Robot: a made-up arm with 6 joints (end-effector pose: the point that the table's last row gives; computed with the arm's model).
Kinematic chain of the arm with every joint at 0, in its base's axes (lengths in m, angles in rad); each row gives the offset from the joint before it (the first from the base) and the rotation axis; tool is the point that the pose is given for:
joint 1: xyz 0 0 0.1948 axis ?
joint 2: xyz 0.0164 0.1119 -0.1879 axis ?
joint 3: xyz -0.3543 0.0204 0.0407 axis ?
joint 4: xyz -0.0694 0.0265 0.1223 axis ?
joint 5: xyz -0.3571 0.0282 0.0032 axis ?
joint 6: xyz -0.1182 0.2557 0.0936 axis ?
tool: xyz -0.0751 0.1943 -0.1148
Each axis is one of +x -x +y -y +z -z.
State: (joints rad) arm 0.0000 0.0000 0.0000 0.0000 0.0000 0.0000
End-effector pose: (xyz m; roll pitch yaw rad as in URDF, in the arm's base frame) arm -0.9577 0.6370 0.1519 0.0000 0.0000 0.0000
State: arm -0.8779 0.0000 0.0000 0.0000 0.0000 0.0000
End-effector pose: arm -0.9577 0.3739 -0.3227 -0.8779 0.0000 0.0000
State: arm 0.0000 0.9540 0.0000 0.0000 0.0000 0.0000
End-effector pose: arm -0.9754 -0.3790 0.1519 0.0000 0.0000 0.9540
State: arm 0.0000 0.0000 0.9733 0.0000 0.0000 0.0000
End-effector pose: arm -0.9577 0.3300 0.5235 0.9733 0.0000 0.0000
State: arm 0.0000 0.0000 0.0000 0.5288 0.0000 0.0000
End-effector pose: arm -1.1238 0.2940 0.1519 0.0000 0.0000 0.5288
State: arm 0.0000 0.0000 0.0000 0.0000 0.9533 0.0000
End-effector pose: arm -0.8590 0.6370 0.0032 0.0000 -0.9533 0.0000
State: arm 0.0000 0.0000 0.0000 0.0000 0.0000 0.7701
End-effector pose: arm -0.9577 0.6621 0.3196 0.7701 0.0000 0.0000
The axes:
joint 1: +x
joint 2: +z
joint 3: +x
joint 4: +z
joint 5: -y
joint 6: +x

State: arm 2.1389 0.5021 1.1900 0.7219 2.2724 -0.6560
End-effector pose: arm -0.6861 0.0626 -0.0242 -1.4235 0.8903 1.5821
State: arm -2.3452 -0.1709 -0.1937 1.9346 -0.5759 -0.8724
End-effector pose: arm -0.5891 0.3308 0.3957 2.1846 0.0250 -1.7530
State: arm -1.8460 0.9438 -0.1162 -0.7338 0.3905 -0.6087
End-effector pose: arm -0.8231 -0.2773 0.2141 -2.4204 0.3416 0.4069
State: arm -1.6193 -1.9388 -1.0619 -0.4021 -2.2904 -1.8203
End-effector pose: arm 0.6332 -0.2393 -0.3459 -0.8535 0.8145 -1.9869
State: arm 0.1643 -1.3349 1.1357 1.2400 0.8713 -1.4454
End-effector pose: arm -0.1678 0.8859 -0.1091 0.8232 -0.9492 -2.2733
